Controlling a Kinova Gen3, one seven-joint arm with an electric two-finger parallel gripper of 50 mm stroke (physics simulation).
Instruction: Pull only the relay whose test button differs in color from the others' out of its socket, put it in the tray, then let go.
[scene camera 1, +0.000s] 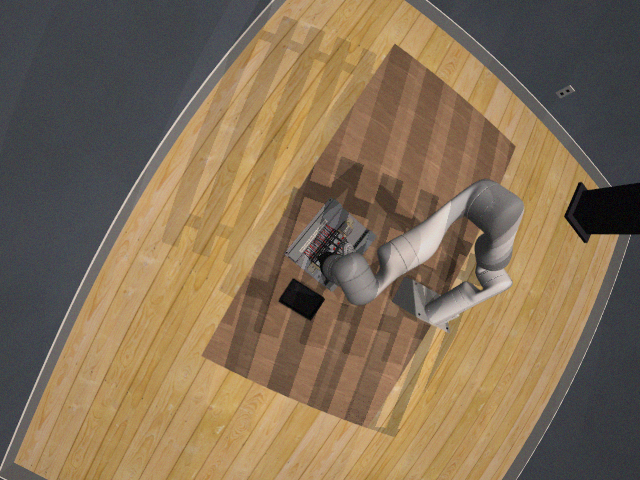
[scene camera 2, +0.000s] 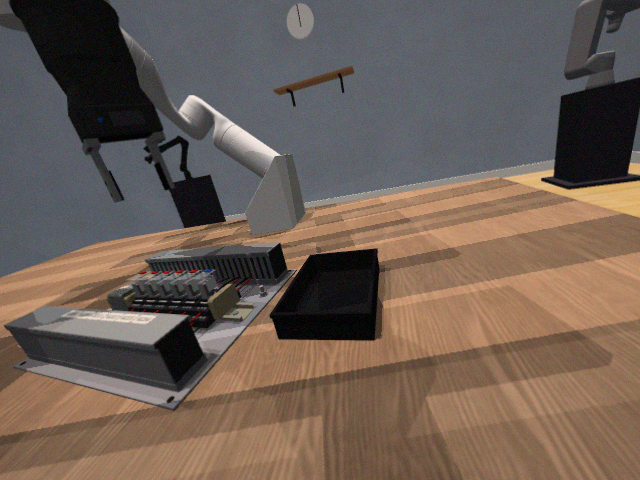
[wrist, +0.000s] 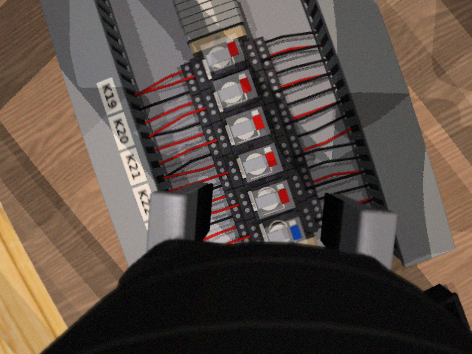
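Seen in the pictures: gripper, fingertip midpoint: (scene camera 2: 146, 195) (wrist: 266, 212); arm's base, link origin: (scene camera 1: 432, 313) (scene camera 2: 276, 170).
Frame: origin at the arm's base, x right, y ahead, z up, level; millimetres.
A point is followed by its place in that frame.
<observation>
The relay with the blue test button (scene camera 2: 207, 279) @(x -112, y 505, z -107 mm) (wrist: 281, 232) @(x -99, y 500, z -102 mm) sits in its socket at the tray end of the row; in the wrist view the gripper body partly hides it. The other relays (scene camera 2: 166, 281) @(x -27, y 498, z -110 mm) (wrist: 245, 128) @(x -19, y 496, z -102 mm) have red buttons and sit in their sockets in the same row. My gripper (scene camera 2: 145, 194) @(x -64, y 501, z 17 mm) (wrist: 266, 212) @(x -64, y 501, z 17 mm) is open and empty, high above the panel; in the wrist view its fingers stand on either side of the blue-button relay's end of the row. The black tray (scene camera 1: 301, 299) @(x -277, y 458, z -167 mm) (scene camera 2: 326, 326) @(x -283, y 540, z -152 mm) stands empty beside the panel. In scene camera 1 the arm hides the fingers.
Two grey wire ducts (scene camera 2: 103, 335) @(x -71, y 615, z -107 mm) (wrist: 395, 130) @(x -62, y 393, z -107 mm) flank the relay row on the grey panel (scene camera 2: 227, 338) @(x -153, y 548, z -167 mm). Red and black wires run from the sockets to the ducts. A beige end block (scene camera 2: 223, 301) @(x -125, y 505, z -142 mm) stands at the row's end, beside the blue-button relay.
</observation>
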